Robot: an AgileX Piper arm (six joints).
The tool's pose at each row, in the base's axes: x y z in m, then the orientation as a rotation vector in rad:
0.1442 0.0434 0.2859 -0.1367 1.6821 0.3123
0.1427 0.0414 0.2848 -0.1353 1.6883 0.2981
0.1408 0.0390 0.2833 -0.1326 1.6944 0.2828
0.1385 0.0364 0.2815 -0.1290 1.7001 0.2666
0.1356 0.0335 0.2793 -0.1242 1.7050 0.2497
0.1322 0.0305 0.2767 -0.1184 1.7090 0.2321
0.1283 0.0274 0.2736 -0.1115 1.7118 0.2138
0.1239 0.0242 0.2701 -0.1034 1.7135 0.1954
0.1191 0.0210 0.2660 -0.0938 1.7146 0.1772
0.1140 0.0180 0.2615 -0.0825 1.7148 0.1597
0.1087 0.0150 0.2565 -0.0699 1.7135 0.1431
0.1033 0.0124 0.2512 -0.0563 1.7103 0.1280
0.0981 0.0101 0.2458 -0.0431 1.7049 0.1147
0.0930 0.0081 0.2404 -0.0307 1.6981 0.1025
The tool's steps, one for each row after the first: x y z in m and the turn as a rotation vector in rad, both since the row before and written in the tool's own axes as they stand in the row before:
0.0011 -0.0016 -0.0019 0.0107 0.0056 -0.0067
0.0015 -0.0020 -0.0023 0.0122 0.0053 -0.0065
0.0019 -0.0021 -0.0027 0.0132 0.0049 -0.0064
0.0024 -0.0023 -0.0032 0.0143 0.0040 -0.0061
0.0029 -0.0024 -0.0036 0.0153 0.0030 -0.0060
0.0035 -0.0025 -0.0040 0.0163 0.0018 -0.0058
0.0040 -0.0025 -0.0044 0.0170 0.0007 -0.0051
0.0046 -0.0026 -0.0047 0.0177 0.0000 -0.0041
0.0051 -0.0024 -0.0048 0.0182 -0.0009 -0.0026
0.0056 -0.0025 -0.0049 0.0183 -0.0024 -0.0013
0.0059 -0.0022 -0.0049 0.0178 -0.0043 0.0001
0.0060 -0.0020 -0.0046 0.0163 -0.0063 0.0008
0.0060 -0.0018 -0.0045 0.0151 -0.0076 0.0008

